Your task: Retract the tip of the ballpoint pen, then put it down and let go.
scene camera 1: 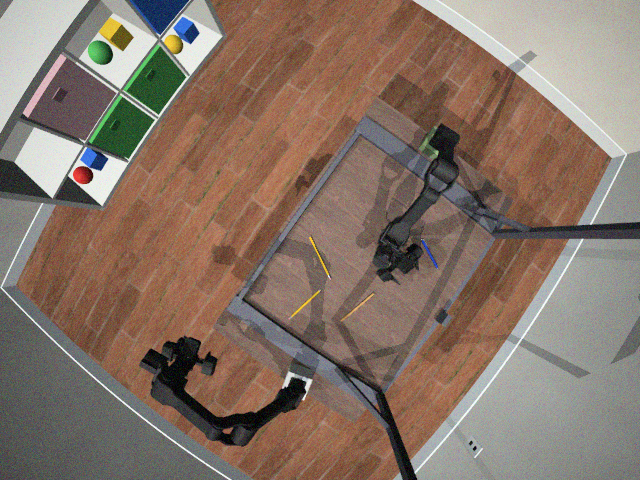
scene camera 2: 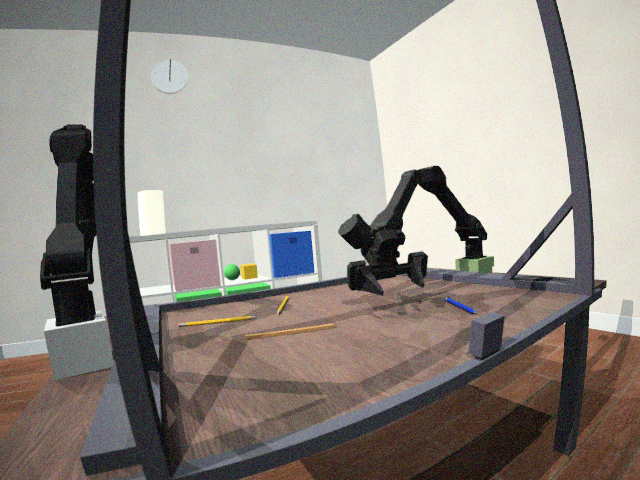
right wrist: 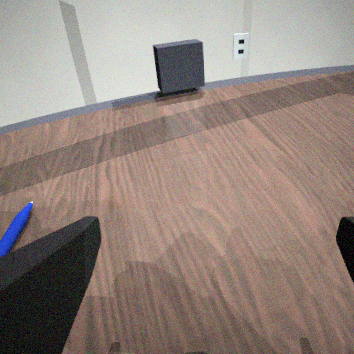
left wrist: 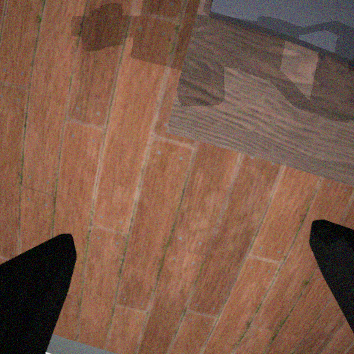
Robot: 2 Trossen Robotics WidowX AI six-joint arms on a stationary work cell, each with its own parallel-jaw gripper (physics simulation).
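Where they show: left gripper, fingertip midpoint: [left wrist: 193, 240]; right gripper, fingertip midpoint: [scene camera 1: 408, 277] [scene camera 2: 403, 289] [right wrist: 221, 229]; left arm's base, link origin: [scene camera 1: 296, 386] [scene camera 2: 75, 319]; right arm's base, link origin: [scene camera 1: 438, 142] [scene camera 2: 474, 257].
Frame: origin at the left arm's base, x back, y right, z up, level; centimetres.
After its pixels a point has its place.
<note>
The blue ballpoint pen [scene camera 1: 429, 253] @(x -68.5, y 33.1, z -7.4 cm) [scene camera 2: 460, 305] @(x -67.3, y 34.1, z -7.4 cm) [right wrist: 16, 230] @(x -65.2, y 36.6, z -7.5 cm) lies flat on the table; in the right wrist view part of it shows at the left edge, partly behind a finger, with a small pale point at its upper end. My right gripper [scene camera 1: 407, 273] @(x -56.5, y 26.3, z -2.0 cm) [scene camera 2: 402, 289] @(x -56.5, y 26.3, z -2.0 cm) [right wrist: 221, 229] @(x -56.5, y 26.3, z -2.0 cm) is open and empty, above the table and to the left of the pen in both scene views. My left gripper [scene camera 1: 204, 351] @(x -5.8, y -39.3, z 10.1 cm) [left wrist: 193, 240] @(x -5.8, y -39.3, z 10.1 cm) is open and empty, off the table over the floor at the lower left of scene camera 1. It cannot be made out in scene camera 2.
Two yellow pencils [scene camera 1: 319, 257] @(x -51.4, y -9.2, z -7.5 cm) [scene camera 1: 305, 303] @(x -31.7, y -8.0, z -7.6 cm) [scene camera 2: 282, 304] @(x -50.5, y -7.9, z -7.4 cm) [scene camera 2: 216, 321] @(x -31.0, y -7.9, z -7.7 cm) and a tan stick [scene camera 1: 357, 306] @(x -37.8, y 12.4, z -7.5 cm) [scene camera 2: 290, 331] @(x -37.2, y 12.8, z -7.6 cm) lie on the table. A dark block [scene camera 1: 442, 316] @(x -45.9, y 47.2, z -5.0 cm) [scene camera 2: 486, 335] @(x -43.0, y 48.9, z -4.4 cm) [right wrist: 179, 66] @(x -45.6, y 47.2, z -4.8 cm) stands at its edge. Frame posts [scene camera 2: 111, 155] @(x -3.9, y 38.1, z 18.6 cm) [scene camera 2: 568, 129] @(x -85.8, y 57.7, z 30.0 cm) rise at the corners.
</note>
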